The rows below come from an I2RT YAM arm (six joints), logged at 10 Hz.
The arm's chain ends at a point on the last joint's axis. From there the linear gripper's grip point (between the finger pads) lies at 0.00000 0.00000 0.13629 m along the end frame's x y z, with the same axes.
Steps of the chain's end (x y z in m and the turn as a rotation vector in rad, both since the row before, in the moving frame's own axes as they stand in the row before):
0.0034 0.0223 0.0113 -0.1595 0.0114 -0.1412
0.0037 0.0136 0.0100 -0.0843 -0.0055 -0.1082
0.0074 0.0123 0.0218 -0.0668 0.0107 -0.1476
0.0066 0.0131 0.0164 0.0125 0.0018 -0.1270
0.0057 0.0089 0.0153 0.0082 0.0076 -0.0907
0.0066 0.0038 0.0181 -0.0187 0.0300 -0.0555
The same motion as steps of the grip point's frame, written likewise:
0.0065 0.0438 0.0096 -0.1595 0.0114 -0.1412
0.0036 0.0251 0.0095 -0.0843 -0.0055 -0.1082
0.0095 0.0213 0.0215 -0.0668 0.0107 -0.1476
0.0067 0.0114 0.0164 0.0125 0.0018 -0.1270
0.0067 0.0077 0.0153 0.0082 0.0076 -0.0907
0.0108 0.0062 0.0180 -0.0187 0.0300 -0.0555

